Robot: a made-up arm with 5 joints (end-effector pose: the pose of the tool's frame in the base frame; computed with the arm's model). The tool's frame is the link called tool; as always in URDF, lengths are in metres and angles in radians.
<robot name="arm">
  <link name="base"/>
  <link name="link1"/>
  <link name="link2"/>
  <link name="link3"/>
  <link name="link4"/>
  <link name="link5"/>
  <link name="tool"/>
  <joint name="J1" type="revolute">
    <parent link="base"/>
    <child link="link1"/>
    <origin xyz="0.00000 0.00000 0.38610"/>
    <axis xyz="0 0 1"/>
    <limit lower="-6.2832" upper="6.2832"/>
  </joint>
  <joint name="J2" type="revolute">
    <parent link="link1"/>
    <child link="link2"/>
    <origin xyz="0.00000 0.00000 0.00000"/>
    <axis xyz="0 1 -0.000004"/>
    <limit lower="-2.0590" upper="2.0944"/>
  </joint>
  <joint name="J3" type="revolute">
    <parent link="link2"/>
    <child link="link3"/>
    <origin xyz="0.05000 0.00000 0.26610"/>
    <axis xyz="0 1 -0.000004"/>
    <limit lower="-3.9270" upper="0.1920"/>
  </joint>
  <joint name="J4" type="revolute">
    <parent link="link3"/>
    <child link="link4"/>
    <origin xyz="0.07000 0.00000 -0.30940"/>
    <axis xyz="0 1 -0.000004"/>
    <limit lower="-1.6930" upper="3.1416"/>
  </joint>
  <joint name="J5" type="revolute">
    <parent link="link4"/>
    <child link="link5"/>
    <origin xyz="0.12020 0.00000 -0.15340"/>
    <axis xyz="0 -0.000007 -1"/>
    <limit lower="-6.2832" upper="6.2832"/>
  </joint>
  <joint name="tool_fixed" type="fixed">
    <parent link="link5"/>
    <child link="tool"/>
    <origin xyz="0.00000 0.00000 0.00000" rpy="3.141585 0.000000 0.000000"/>
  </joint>
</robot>
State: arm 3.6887 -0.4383 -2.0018 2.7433 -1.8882
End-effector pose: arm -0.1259 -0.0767 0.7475 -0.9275 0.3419 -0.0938 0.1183
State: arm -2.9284 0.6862 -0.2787 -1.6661 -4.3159
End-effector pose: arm -0.3243 -0.0702 0.3158 -0.6216 -0.5169 0.5219 0.2721
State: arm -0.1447 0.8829 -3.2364 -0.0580 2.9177
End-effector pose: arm 0.4157 -0.0606 0.9787 -0.0141 0.3567 -0.1712 0.9183
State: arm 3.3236 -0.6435 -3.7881 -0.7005 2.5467
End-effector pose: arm 0.5187 0.0955 0.4752 0.7764 0.3177 0.5327 0.1116
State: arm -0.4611 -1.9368 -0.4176 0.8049 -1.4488
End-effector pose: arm 0.0531 -0.0264 0.7224 0.6292 0.3387 0.4041 0.5710
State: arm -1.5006 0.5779 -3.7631 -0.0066 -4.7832
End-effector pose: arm -0.0017 0.0239 1.0349 -0.0018 0.0250 0.9997 0.0003
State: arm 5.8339 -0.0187 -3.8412 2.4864 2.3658
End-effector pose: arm -0.0336 0.0162 0.9278 -0.1257 0.7630 -0.3645 0.5188
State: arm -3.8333 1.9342 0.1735 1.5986 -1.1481
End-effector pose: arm 0.0694 -0.0575 0.5368 0.0630 -0.2714 -0.7640 0.5819
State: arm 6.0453 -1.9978 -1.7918 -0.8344 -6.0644
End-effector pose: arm -0.6501 0.1576 0.4196 -0.6577 0.1528 0.7376 0.0070
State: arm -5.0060 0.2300 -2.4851 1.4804 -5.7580
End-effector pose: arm 0.1441 0.4767 0.8581 -0.8612 -0.3400 -0.2345 0.2962
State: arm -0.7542 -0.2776 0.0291 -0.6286 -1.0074
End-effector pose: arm 0.2288 -0.2149 0.3674 0.8981 0.1143 0.2703 0.3275
